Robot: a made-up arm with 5 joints.
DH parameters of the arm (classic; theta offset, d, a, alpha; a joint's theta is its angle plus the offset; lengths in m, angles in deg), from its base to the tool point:
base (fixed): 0 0.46 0.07 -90
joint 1: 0 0.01 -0.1 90
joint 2: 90 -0.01 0.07 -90
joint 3: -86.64 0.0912 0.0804 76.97
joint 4: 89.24 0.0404 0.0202 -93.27
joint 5: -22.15 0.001 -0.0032 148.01
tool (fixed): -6.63 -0.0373 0 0
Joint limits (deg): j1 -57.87..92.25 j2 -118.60..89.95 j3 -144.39..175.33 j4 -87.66..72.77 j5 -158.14..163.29
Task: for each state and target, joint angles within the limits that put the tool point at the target. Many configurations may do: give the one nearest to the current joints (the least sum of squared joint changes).
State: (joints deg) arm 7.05 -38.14 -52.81 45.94 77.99
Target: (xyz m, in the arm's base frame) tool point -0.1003 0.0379 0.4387
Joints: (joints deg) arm -4.78 -19.26 -58.79 46.90 82.38
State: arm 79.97 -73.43 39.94 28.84 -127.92
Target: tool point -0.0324 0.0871 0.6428
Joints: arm 48.55 -17.60 20.72 19.70 -127.17
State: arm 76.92 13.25 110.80 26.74 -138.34
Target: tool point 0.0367 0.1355 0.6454
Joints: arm 67.95 -7.44 95.85 48.12 -135.77
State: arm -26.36 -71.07 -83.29 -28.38 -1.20
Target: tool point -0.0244 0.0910 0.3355
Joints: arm -46.16 -43.26 -80.42 25.17 29.70
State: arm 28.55 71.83 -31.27 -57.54 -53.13
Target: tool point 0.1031 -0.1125 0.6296
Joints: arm 69.81 71.42 -25.77 -85.68 -50.16
